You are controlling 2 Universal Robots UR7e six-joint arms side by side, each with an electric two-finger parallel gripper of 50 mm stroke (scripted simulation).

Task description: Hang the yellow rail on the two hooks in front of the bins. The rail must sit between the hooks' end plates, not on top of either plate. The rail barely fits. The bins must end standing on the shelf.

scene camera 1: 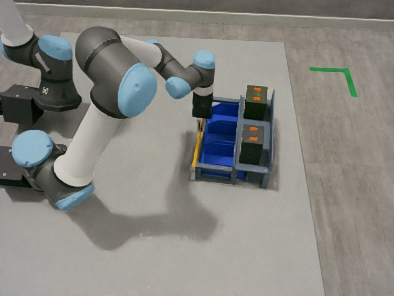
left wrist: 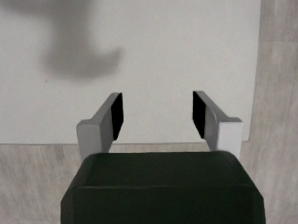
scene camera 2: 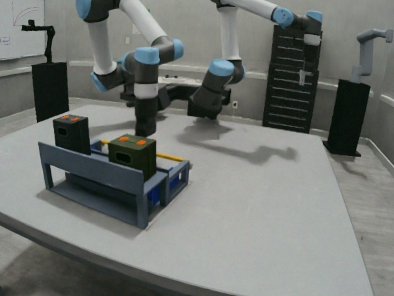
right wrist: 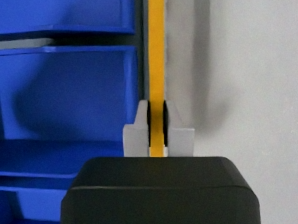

Labels:
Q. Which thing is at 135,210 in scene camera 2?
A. A blue-grey shelf.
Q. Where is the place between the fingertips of my right gripper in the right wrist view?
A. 156,114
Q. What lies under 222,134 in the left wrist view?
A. My left gripper.

